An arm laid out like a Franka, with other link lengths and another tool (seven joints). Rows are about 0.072 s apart.
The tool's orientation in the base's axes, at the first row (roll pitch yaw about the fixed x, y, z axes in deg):
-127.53, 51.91, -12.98
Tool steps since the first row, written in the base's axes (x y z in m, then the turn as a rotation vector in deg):
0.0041, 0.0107, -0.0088, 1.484, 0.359, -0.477
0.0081, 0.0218, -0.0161, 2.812, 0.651, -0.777
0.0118, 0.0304, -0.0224, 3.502, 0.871, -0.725
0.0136, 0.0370, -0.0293, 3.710, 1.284, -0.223
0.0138, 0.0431, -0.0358, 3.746, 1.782, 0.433
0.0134, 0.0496, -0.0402, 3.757, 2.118, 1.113
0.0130, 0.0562, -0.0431, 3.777, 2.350, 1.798
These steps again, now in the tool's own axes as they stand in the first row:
0.0079, -0.0036, 0.0115, 1.218, -1.035, 0.066
0.0145, -0.0080, 0.0229, 2.212, -2.010, 0.052
0.0205, -0.0116, 0.0318, 2.555, -2.649, 0.027
0.0261, -0.0126, 0.0397, 2.228, -3.237, 0.142
0.0305, -0.0123, 0.0474, 1.664, -3.811, 0.323
0.0328, -0.0128, 0.0549, 1.089, -4.304, 0.361
0.0339, -0.0141, 0.0619, 0.530, -4.759, 0.302

